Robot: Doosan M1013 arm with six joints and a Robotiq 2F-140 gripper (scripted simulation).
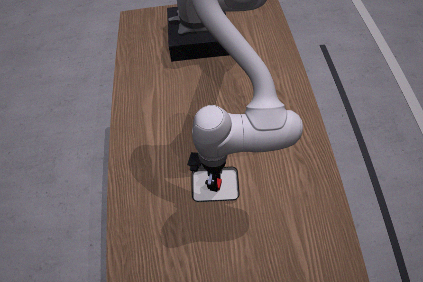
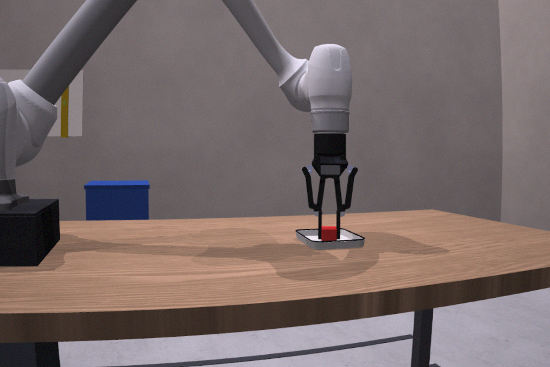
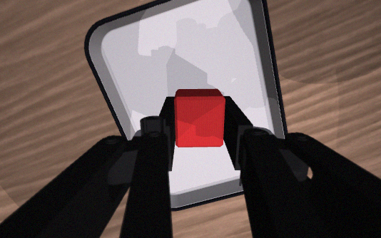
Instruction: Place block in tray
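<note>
Now: the red block 2 cm below my hand. Round my hand: white tray 3 cm below.
</note>
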